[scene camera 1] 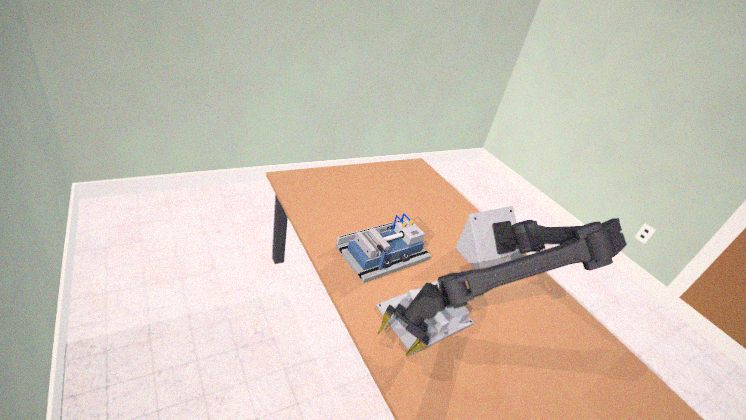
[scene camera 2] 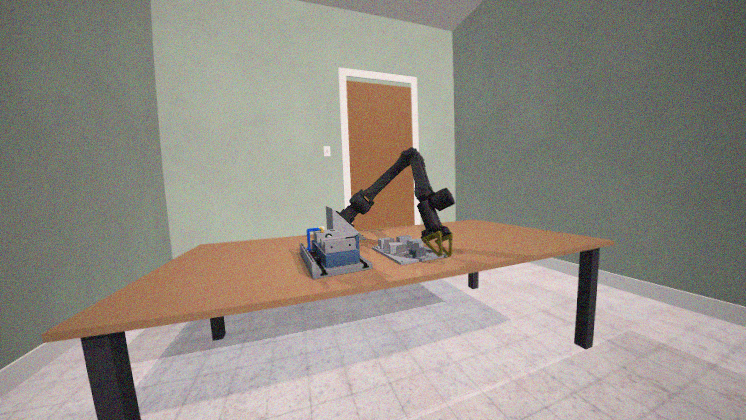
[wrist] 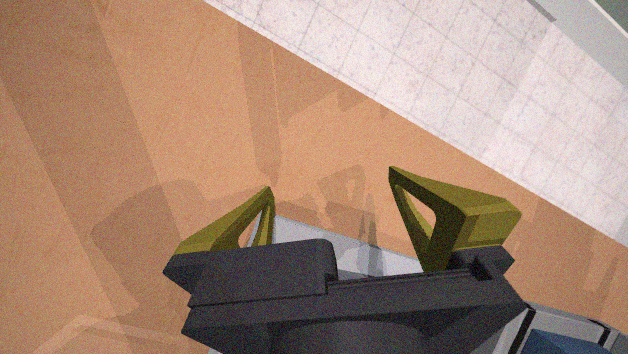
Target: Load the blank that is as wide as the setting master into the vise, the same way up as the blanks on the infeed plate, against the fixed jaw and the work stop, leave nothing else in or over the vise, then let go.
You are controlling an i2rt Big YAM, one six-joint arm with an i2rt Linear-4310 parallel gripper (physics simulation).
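Places are measured from the arm's base along level axes (x ahead, y left, z up), in millimetres.
Where they show: gripper, fingertip midpoint: (scene camera 1: 392, 344) (scene camera 2: 445, 256) (wrist: 328, 182); arm's base at its link origin: (scene camera 1: 502, 237) (scene camera 2: 343, 220).
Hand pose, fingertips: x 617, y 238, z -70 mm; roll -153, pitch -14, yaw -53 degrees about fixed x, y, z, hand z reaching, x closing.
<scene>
Each offset is from my fingertips to the top centre of the thing. "*": to the spot under its first point. Level surfaces: height alone.
My gripper (scene camera 1: 394, 343) (scene camera 2: 444, 255) (wrist: 328, 182) is open and empty, its fingers spread wide and pointing down low over the front part of the infeed plate @[dx -166, dy -69, dz -11 mm] (scene camera 1: 453, 330) (scene camera 2: 399, 259) (wrist: 310, 232). Several light grey blanks @[dx -252, dy -122, dz +25 mm] (scene camera 2: 388, 244) stand on the plate. A darker grey block @[dx -81, dy -62, dz +14 mm] (scene camera 2: 416, 253) sits near its front in scene camera 2. The gripper body hides the blocks in the wrist view and partly in scene camera 1. The blue vise @[dx -168, dy -361, dz +80 mm] (scene camera 1: 360, 256) (scene camera 2: 339, 259) (wrist: 565, 346) stands beside the plate. Its grey jaws (scene camera 1: 369, 246) show no clear block between them. Widths are too small to compare.
The arm's grey base bracket (scene camera 1: 482, 237) (scene camera 2: 336, 224) stands at the back of the wooden table @[dz -19 mm] (scene camera 1: 334, 198) (scene camera 2: 208, 276) (wrist: 210, 125). Blue hoops @[* dx -239, dy -408, dz +91 mm] (scene camera 1: 400, 219) (scene camera 2: 311, 237) rise at the vise's back end. The table's front edge runs close past the plate and vise.
</scene>
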